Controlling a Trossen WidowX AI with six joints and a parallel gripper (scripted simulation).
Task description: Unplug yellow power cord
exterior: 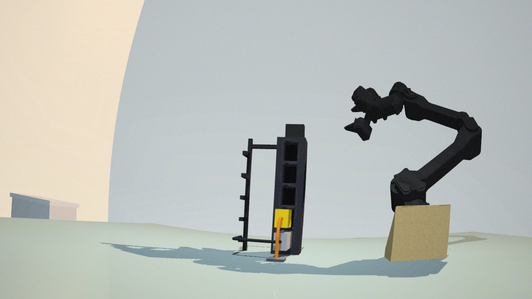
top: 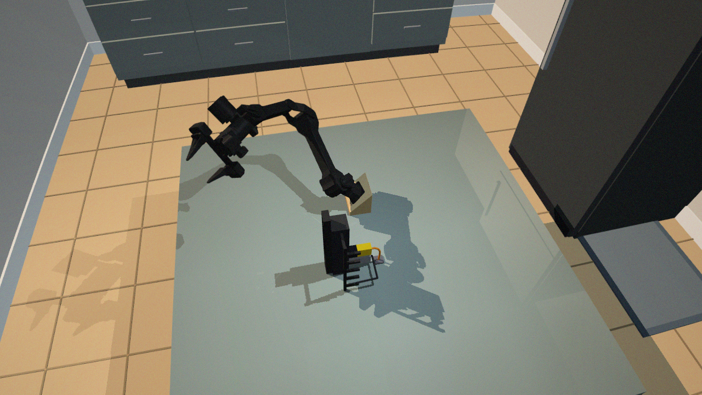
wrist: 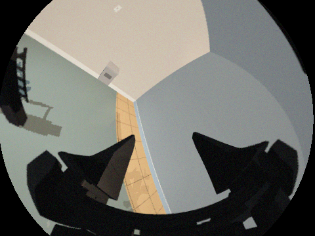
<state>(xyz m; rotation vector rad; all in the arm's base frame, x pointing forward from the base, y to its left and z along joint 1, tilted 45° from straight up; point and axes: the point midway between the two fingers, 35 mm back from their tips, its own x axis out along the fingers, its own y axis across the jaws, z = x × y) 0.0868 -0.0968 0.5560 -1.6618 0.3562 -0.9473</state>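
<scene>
Now: gripper tip 400 mm to the right of the yellow plug, 300 mm above it and 190 mm short of it.
</scene>
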